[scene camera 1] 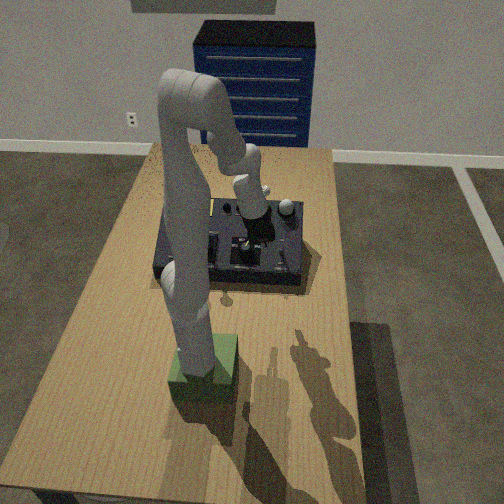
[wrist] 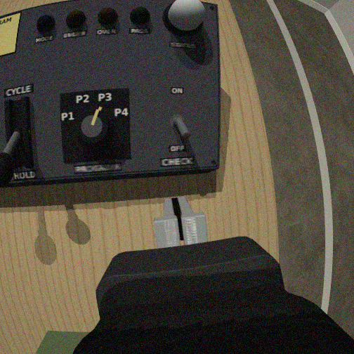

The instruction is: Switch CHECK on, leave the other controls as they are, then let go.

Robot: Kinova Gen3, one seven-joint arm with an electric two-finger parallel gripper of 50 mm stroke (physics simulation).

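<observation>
The CHECK toggle [wrist: 181,127] on the dark control panel [scene camera 1: 225,225] [wrist: 145,65] leans toward its OFF label, away from ON. My gripper [scene camera 1: 268,242] [wrist: 175,211] is shut with nothing between its fingers. It is apart from the toggle; in the wrist view its fingertips show below the panel's front edge, and in the scene view the gripper hangs over the panel. The PROGRAM knob [scene camera 1: 245,246] [wrist: 91,126] has its yellow pointer toward P3. The CYCLE/HOLD lever [wrist: 12,145] is tilted toward HOLD; its lower end is partly cut off at the left edge.
A pale STATUS dome [scene camera 1: 286,207] [wrist: 186,14] and a row of dark lamps stand at the panel's back. The panel sits on a wooden table [scene camera 1: 125,310] [wrist: 240,205]. The arm stands on a green block [scene camera 1: 227,350] [wrist: 57,342]. A blue drawer cabinet [scene camera 1: 260,70] stands behind.
</observation>
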